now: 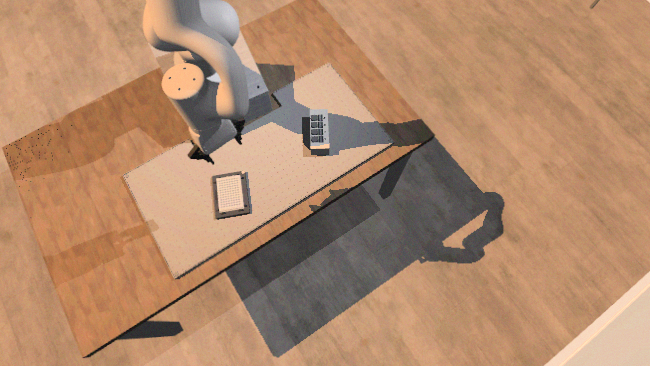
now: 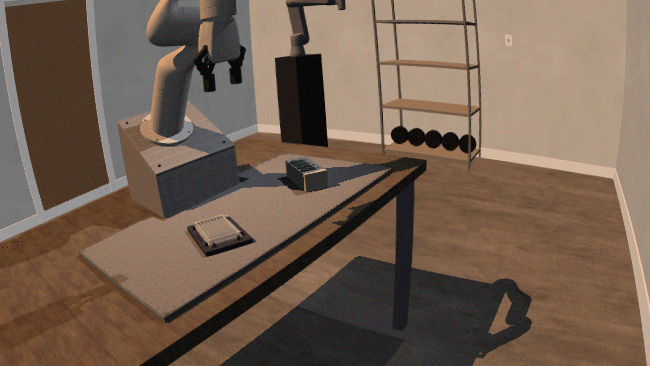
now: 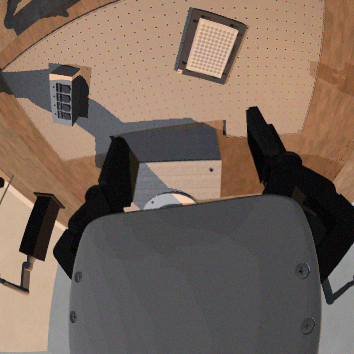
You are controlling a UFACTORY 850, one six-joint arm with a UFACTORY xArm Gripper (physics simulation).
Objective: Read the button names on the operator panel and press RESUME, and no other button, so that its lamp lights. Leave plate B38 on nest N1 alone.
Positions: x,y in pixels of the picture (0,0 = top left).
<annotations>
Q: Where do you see a grey operator panel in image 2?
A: At 316,178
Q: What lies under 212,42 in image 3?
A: A plate B38.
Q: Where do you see a plate B38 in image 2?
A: At 218,229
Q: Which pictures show my gripper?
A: Image 1, image 2 and image 3: all of them.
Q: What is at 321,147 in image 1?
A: A grey operator panel.
</annotations>
